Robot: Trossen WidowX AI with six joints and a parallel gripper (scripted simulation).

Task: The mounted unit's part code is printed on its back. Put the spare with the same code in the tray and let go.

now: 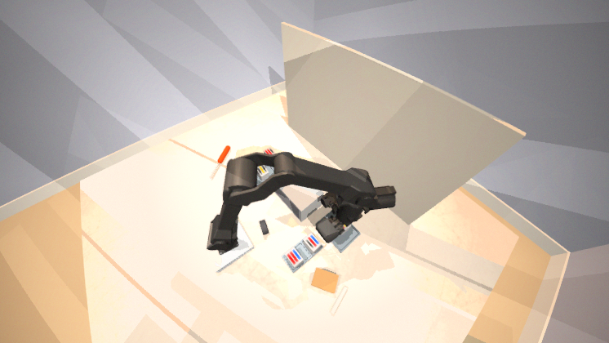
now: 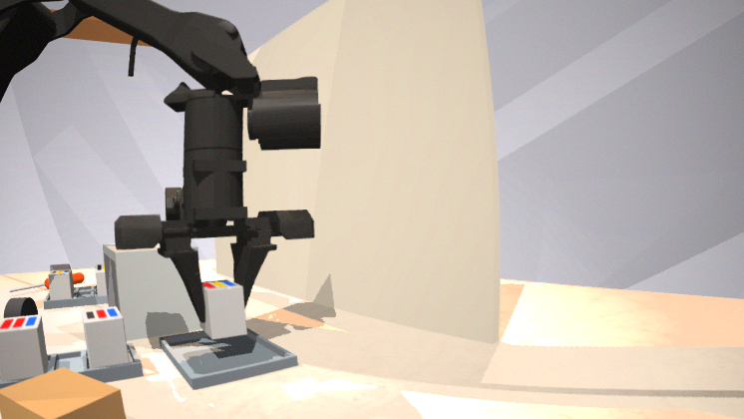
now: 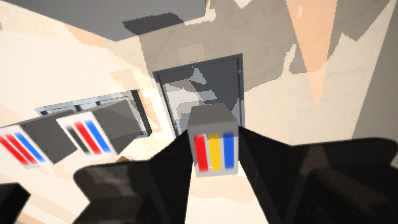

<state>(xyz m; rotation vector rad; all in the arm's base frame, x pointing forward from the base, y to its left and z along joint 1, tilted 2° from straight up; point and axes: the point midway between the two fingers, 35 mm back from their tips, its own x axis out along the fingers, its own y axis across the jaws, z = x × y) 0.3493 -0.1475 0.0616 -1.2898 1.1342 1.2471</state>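
My gripper tip is now 3 cm above the grey tray. Also, from my gripper tip: orange box (13 cm behind, 11 cm to the right, 2 cm below); then block (2 cm above); then grey mounted unit (19 cm to the left, 7 cm behind, 1 cm above).
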